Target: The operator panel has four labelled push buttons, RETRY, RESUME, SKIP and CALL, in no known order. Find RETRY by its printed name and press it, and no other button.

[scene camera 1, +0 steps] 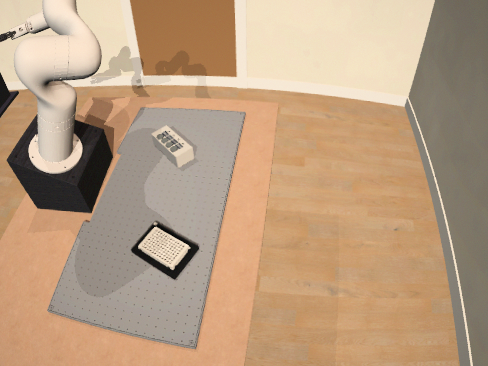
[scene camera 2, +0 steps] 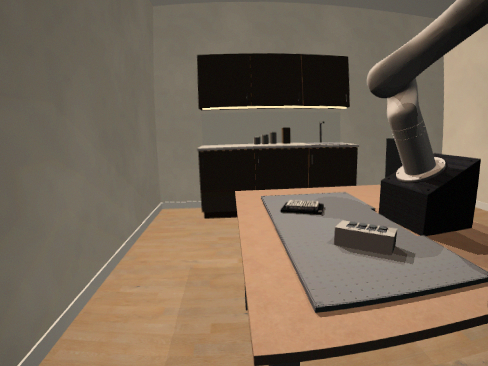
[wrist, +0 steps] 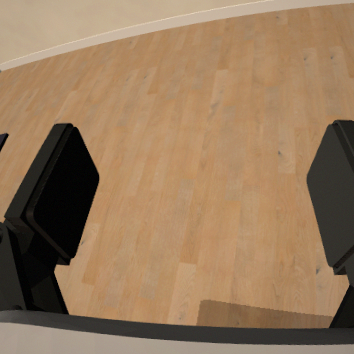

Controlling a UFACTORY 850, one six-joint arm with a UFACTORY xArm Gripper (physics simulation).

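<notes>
The operator panel [scene camera 1: 179, 154] [scene camera 2: 364, 239] is a light box on the grey perforated board, with four dark buttons [scene camera 1: 170, 142] [scene camera 2: 367, 226] in a row on its top. The printed names are too small to read, so I cannot tell which button is RETRY. The panel does not show in the wrist view. My gripper [wrist: 198, 149] is open and empty, with wood floor showing between its fingers. In scene camera 1 the gripper is at the upper left edge, far from the panel and on the other side of the arm's base.
A black tray [scene camera 1: 175, 274] [scene camera 2: 285, 210] with a white multi-hole plate [scene camera 1: 164, 247] [scene camera 2: 303, 203] lies on the grey board [scene camera 1: 125, 310] [scene camera 2: 340, 295], apart from the panel. The arm stands on a black pedestal [scene camera 1: 60, 192] [scene camera 2: 430, 205] beside the board. Dark kitchen cabinets [scene camera 2: 280, 170] stand behind the table.
</notes>
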